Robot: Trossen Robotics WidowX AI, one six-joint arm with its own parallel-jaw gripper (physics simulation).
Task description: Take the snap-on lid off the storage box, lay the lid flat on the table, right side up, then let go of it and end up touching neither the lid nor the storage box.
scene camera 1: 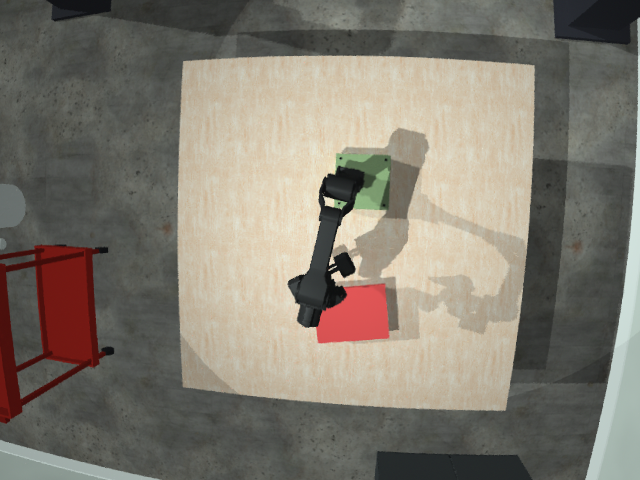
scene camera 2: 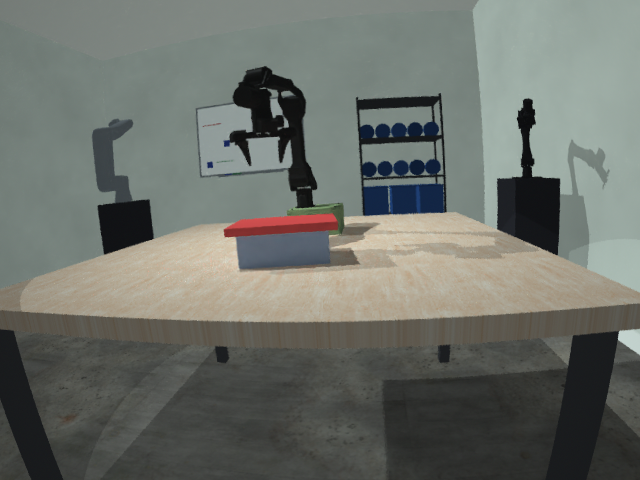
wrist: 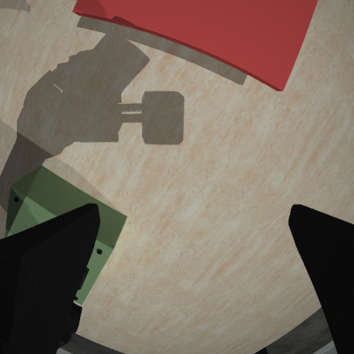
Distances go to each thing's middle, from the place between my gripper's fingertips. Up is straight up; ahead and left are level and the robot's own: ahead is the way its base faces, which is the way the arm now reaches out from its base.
Labels:
My gripper is now 18 cm short of the red lid (scene camera 1: 362,315), 15 cm above it and 8 cm to the right of it.

